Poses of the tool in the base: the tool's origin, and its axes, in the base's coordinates. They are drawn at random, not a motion.
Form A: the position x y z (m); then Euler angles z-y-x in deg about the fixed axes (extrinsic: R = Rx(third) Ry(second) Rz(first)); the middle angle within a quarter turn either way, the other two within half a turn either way.
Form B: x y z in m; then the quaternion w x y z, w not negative. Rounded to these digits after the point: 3 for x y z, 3 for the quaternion.
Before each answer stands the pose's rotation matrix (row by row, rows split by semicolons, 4 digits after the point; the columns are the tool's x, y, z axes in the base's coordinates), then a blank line. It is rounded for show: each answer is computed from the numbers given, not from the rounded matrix.
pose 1, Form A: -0.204, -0.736, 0.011, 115.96, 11.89, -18.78
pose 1, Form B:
-0.4284 -0.8798 0.2060; 0.8803 -0.3548 0.3150; -0.2041 0.3163 0.9264

-0.204, -0.736, 0.011, 0.535, 0.001, 0.192, 0.823
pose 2, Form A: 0.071, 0.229, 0.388, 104.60, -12.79, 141.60
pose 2, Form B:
-0.2458 -0.9437 -0.2214; -0.7237 0.3306 -0.6057; 0.6448 0.0113 -0.7642

0.071, 0.229, 0.388, 0.283, 0.545, -0.765, 0.194
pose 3, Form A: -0.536, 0.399, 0.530, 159.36, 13.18, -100.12
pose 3, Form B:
-0.9112 -0.3432 0.2280; 0.1481 0.2436 0.9585; -0.3845 0.9071 -0.1711

-0.536, 0.399, 0.530, 0.201, -0.064, 0.763, 0.612
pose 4, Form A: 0.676, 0.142, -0.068, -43.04, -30.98, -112.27
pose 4, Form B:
0.6266 0.5851 -0.5147; 0.6068 0.0481 0.7934; 0.4890 -0.8095 -0.3249

0.676, 0.142, -0.068, 0.581, -0.690, -0.432, 0.009
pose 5, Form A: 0.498, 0.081, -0.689, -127.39, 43.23, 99.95
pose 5, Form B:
-0.4424 0.5789 0.6849; -0.2724 0.6409 -0.7177; -0.8544 -0.5041 -0.1259

0.498, 0.081, -0.689, 0.518, 0.103, 0.743, -0.411
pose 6, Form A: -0.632, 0.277, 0.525, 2.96, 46.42, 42.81
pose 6, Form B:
0.6884 -0.0356 0.7244; 0.5295 0.7072 -0.4685; -0.4956 0.7061 0.5057

-0.632, 0.277, 0.525, 0.852, 0.345, 0.358, 0.166
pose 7, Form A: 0.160, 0.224, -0.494, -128.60, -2.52, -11.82
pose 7, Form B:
-0.6233 0.7808 -0.0440; -0.7706 -0.6036 0.2046; 0.1332 0.1614 0.9778

0.160, 0.224, -0.494, 0.433, -0.025, -0.102, -0.895
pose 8, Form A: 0.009, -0.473, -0.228, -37.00, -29.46, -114.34
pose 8, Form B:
0.6954 0.5240 -0.4918; 0.6059 -0.0595 0.7933; 0.3864 -0.8496 -0.3589

0.009, -0.473, -0.228, 0.565, -0.727, -0.389, 0.036
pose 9, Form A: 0.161, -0.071, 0.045, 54.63, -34.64, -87.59
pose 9, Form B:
0.4762 -0.6709 -0.5684; 0.3630 -0.4388 0.8220; -0.8009 -0.5978 0.0346

0.161, -0.071, 0.045, 0.518, -0.686, 0.112, 0.499
